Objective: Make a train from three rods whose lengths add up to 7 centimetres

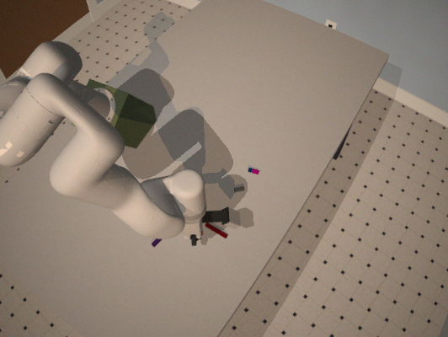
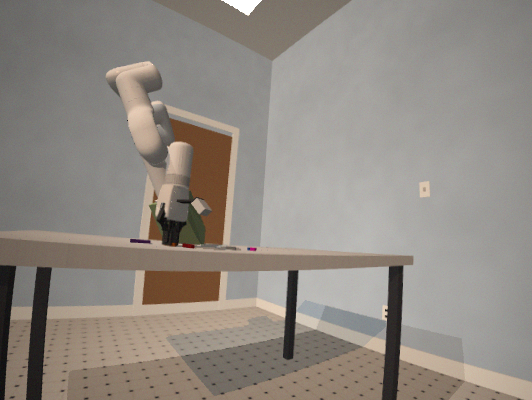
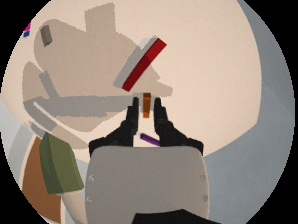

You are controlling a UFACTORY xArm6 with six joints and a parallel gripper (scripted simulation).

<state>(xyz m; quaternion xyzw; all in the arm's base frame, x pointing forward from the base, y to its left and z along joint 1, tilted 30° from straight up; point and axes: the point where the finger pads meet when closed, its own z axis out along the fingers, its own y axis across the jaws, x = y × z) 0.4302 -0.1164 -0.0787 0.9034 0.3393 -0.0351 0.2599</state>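
The orange rod lies 2 cm below my hand. Also, from my hand: red rod: 4 cm ahead, 4 cm to the left, 2 cm below; purple rod: 7 cm behind, 8 cm to the right, 2 cm below; grey rod: 1 cm ahead, 19 cm to the left, 2 cm below.
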